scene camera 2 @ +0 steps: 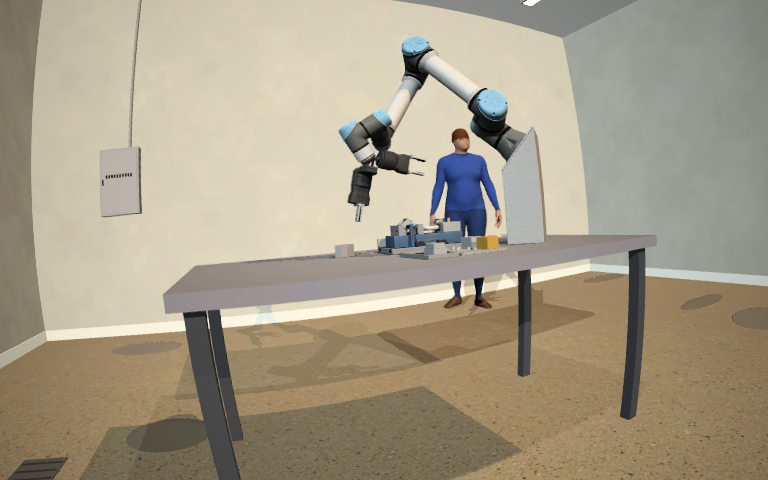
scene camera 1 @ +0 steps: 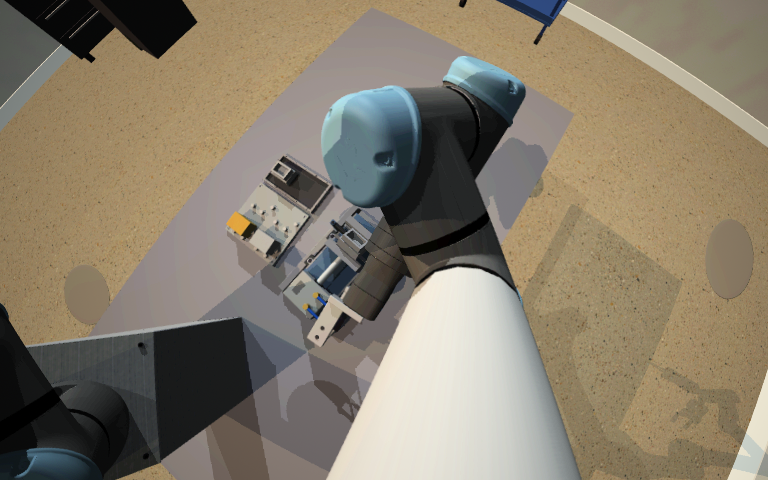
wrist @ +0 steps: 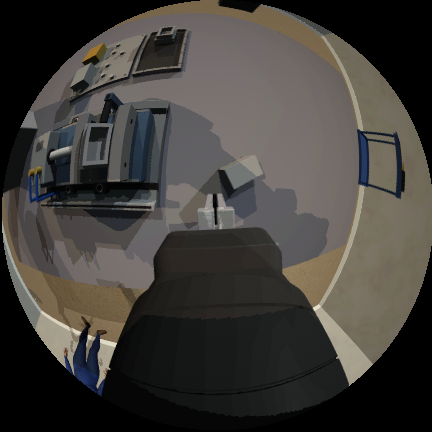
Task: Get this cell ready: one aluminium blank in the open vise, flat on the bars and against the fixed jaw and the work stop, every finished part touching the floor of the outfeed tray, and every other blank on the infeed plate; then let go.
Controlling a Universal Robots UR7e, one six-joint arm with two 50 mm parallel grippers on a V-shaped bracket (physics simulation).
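Frame: origin at the arm's base, x right, y ahead, z up, level; centimetres.
Where they show: hand at its tool point: [scene camera 2: 358, 217] [wrist: 214, 207]; arm's base at its link origin: [scene camera 2: 521, 151] [scene camera 1: 63, 436].
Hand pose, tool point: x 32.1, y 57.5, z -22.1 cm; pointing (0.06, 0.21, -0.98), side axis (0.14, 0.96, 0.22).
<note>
Each offset is from my tool point to the centre of the thing. "pt": to the spot under its first point.
My downward gripper [scene camera 2: 358, 218] [wrist: 216, 198] is shut and empty, above the table near the loose blank. The bracket's second gripper [scene camera 2: 420, 165] is open and empty, pointing sideways. The loose aluminium blank @(dx -1.7, dy +7.7, dz -11.5 cm) [scene camera 2: 343, 250] [wrist: 248, 171] lies on the table beside the vise; the arm hides it in scene camera 1. A hollow finished part @(dx -11.0, dy -12.8, dz -4.2 cm) [scene camera 1: 353, 238] [wrist: 85, 145] sits between the jaws of the vise @(dx -12.6, dy -19.1, dz -8.7 cm) [scene camera 1: 338, 280] [wrist: 145, 145]; jaw contact is unclear. Another hollow part @(dx -40.3, dy -1.4, dz -11.3 cm) [scene camera 1: 283, 171] [wrist: 166, 34] is in the outfeed tray [scene camera 1: 308, 192] [wrist: 162, 52]. A blank @(dx -35.0, dy -21.6, dz -11.1 cm) [scene camera 1: 262, 241] [wrist: 83, 77] stands on the infeed plate @(dx -38.6, dy -16.5, dz -13.3 cm) [scene camera 1: 288, 212] [wrist: 127, 62].
An orange block @(dx -43.9, dy -20.0, dz -11.1 cm) [scene camera 1: 240, 224] [scene camera 2: 487, 242] [wrist: 95, 53] stands beside the blank on the infeed plate. Blue hoses with yellow ends @(pt dx -13.2, dy -30.5, dz -2.7 cm) [scene camera 1: 310, 310] [wrist: 33, 185] rise at the vise's end. The arm's mounting stand [scene camera 1: 198, 379] [scene camera 2: 523, 198] is upright on the table. A person [scene camera 2: 464, 181] stands behind the table.
</note>
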